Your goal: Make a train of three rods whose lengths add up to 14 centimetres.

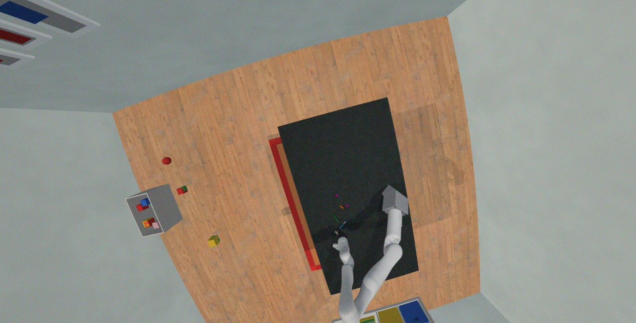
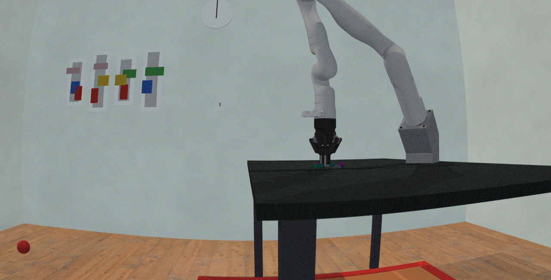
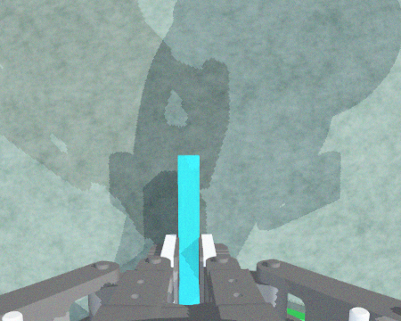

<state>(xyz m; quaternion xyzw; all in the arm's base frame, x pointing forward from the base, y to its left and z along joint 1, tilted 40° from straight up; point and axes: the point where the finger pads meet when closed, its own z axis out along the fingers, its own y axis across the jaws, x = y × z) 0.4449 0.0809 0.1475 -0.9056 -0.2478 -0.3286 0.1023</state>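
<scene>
Right now the grey rod is 50 mm behind my hand, 40 mm to the right of it and 20 mm below it. Also, from my hand: green rod (100 mm to the right, 20 mm below, 10 mm ahead); then turquoise rod (10 mm below); then small blue rod (70 mm behind, 50 mm to the right, 20 mm below).
</scene>
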